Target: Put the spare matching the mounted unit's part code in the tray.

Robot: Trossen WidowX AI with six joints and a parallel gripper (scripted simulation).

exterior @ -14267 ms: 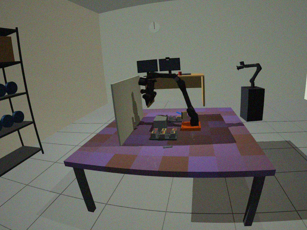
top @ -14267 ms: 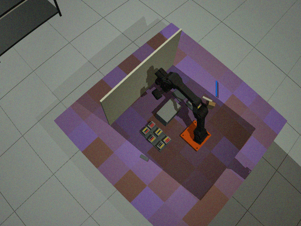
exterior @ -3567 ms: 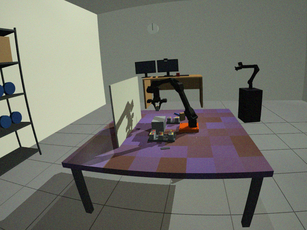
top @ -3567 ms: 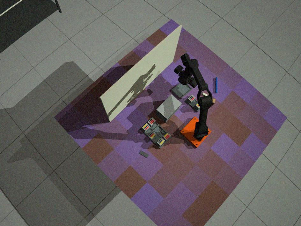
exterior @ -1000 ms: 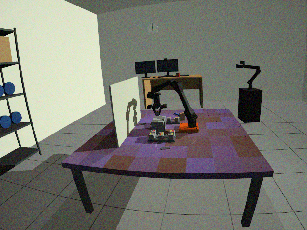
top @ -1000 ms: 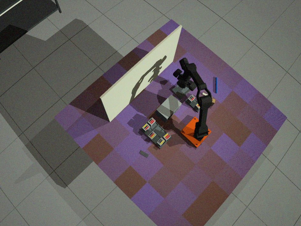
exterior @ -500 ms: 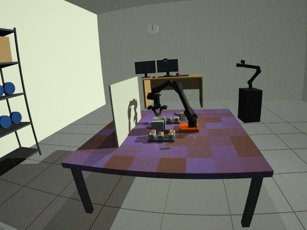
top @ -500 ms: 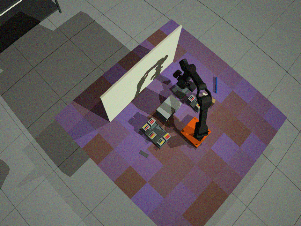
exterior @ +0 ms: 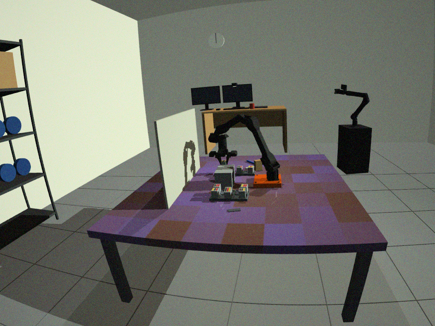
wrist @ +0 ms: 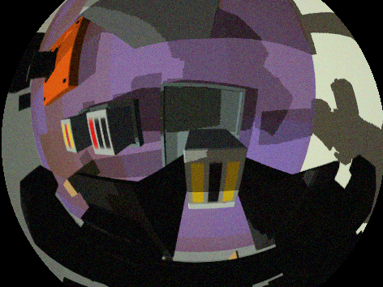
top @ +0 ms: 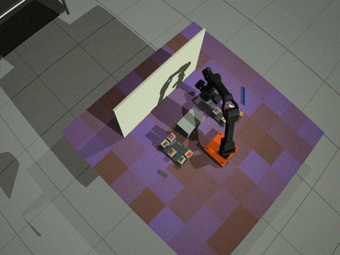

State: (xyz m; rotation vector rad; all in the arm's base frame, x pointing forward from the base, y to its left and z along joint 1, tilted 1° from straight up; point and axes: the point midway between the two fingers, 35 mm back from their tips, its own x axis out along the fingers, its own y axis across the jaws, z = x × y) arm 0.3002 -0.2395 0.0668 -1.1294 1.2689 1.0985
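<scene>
My gripper tip is now 10 mm past the dark grey tray and 50 mm above it. Also, from my gripper tip: grey spare: 20 mm above; mounted unit: 10 mm behind, 220 mm to the left; tan block: 240 mm behind, 30 mm to the right, 20 mm below.
</scene>
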